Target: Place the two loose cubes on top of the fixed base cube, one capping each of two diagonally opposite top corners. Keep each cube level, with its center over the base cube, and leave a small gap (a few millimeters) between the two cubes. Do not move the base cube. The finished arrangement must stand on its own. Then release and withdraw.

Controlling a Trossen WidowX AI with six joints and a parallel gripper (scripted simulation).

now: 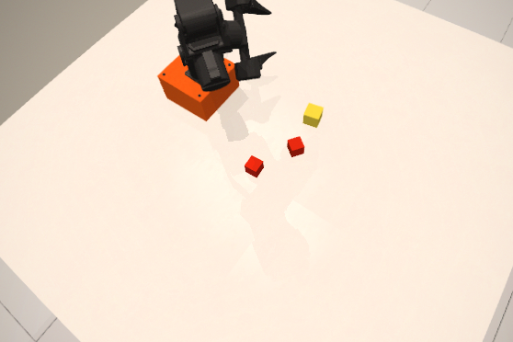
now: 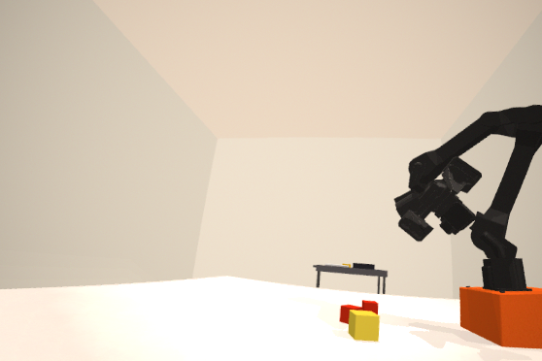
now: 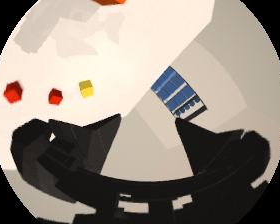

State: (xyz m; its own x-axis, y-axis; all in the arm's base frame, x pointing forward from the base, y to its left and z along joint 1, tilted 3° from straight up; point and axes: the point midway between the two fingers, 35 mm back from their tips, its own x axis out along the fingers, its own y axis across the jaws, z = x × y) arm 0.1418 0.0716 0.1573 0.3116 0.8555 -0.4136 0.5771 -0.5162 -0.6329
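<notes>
Right now my gripper tip is 130 mm short of the yellow cube and 200 mm above it.
</notes>
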